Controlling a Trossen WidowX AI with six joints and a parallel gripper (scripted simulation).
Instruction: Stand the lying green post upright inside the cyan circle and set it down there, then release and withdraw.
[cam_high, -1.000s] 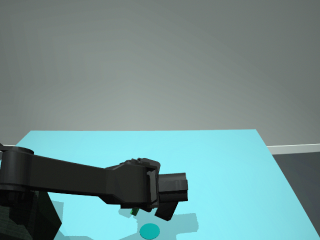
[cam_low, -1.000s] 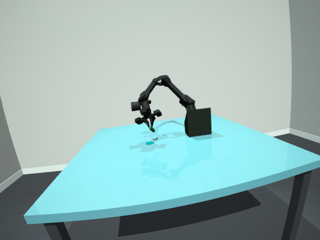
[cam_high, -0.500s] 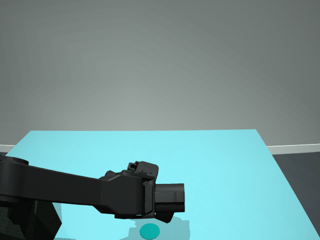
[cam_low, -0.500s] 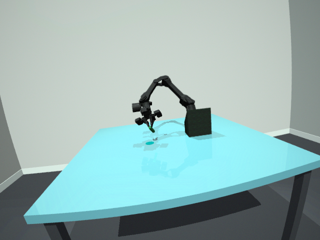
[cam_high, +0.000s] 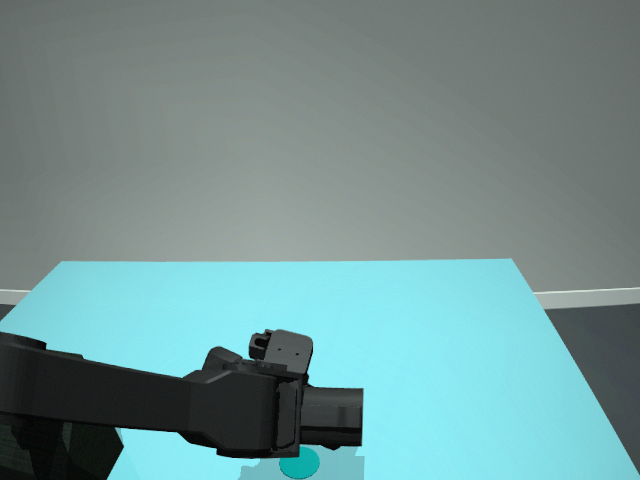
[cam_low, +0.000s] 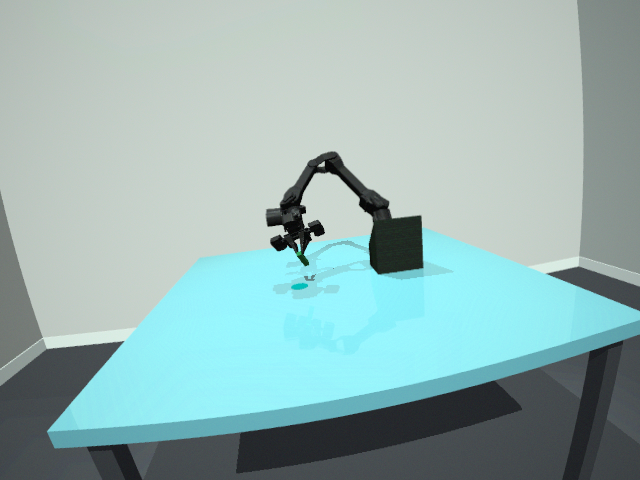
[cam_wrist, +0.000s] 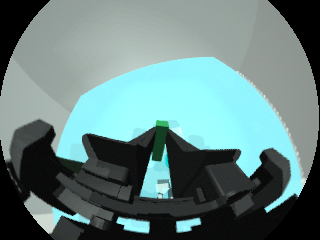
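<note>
Now: gripper tip 2 cm short of the cyan circle, 3 cm to the left of it and 12 cm above it. From my gripper tip the other things lie so: green post: 1 cm behind, 1 cm to the right, 2 cm below.
</note>
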